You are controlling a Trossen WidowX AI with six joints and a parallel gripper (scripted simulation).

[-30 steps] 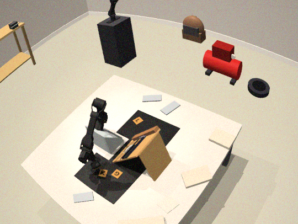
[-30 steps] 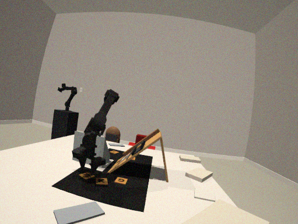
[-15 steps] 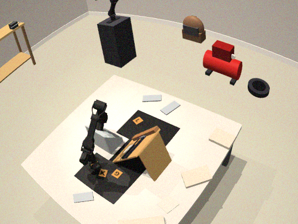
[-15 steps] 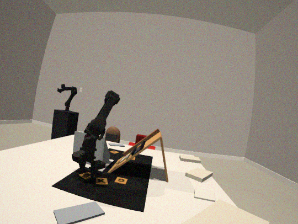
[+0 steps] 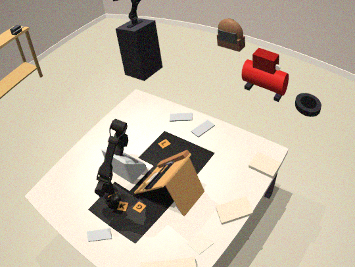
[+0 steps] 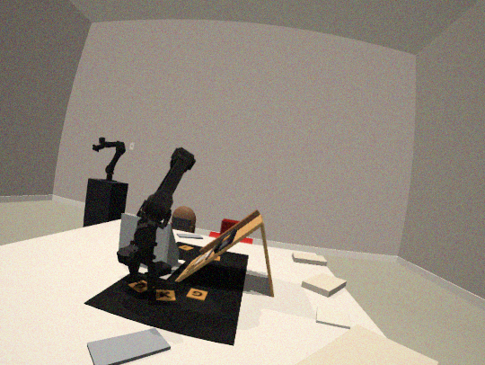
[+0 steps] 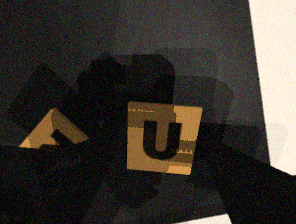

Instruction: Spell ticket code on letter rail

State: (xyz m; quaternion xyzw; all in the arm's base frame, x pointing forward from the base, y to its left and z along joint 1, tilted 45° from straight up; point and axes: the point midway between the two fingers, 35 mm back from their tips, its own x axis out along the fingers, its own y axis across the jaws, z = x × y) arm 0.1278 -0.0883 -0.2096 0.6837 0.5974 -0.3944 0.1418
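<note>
Right now my gripper tip is right at the u tile. The rest, counted from my gripper tip: k tile 9 cm ahead, 1 cm to the right; then black mat 22 cm to the left, 7 cm ahead; then g tile 17 cm ahead, 4 cm to the left.
</note>
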